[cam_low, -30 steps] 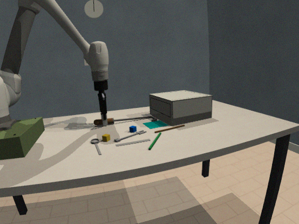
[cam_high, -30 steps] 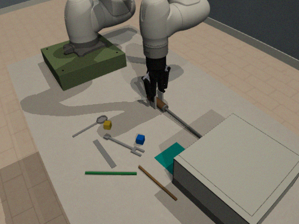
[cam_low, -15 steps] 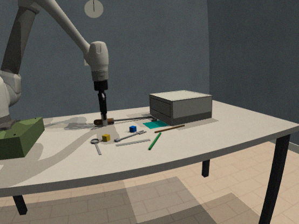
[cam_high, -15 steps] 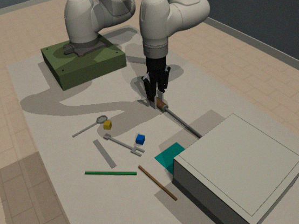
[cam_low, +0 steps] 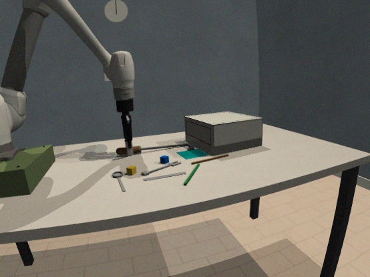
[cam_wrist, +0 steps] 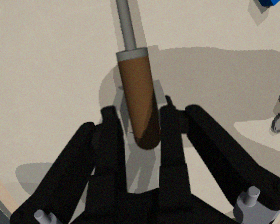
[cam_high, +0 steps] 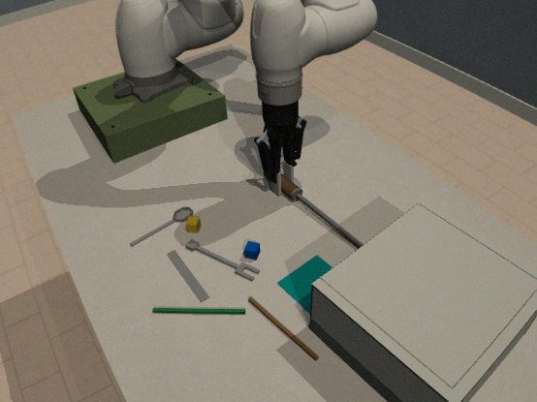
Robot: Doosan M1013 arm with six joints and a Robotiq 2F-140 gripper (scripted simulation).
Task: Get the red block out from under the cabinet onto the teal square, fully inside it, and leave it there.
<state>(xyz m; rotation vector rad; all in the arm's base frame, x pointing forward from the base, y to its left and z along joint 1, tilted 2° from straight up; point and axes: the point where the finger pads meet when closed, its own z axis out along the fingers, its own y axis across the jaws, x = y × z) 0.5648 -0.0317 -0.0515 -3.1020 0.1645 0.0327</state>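
Right now the teal square is 240 mm ahead of my hand, 160 mm to the right of it and 40 mm below it. Round my hand: blue cube: 190 mm to the right, 90 mm ahead, 30 mm below; grey forked tool: 240 mm to the right, 50 mm ahead, 30 mm below; yellow cube: 220 mm to the right, 60 mm behind, 30 mm below.
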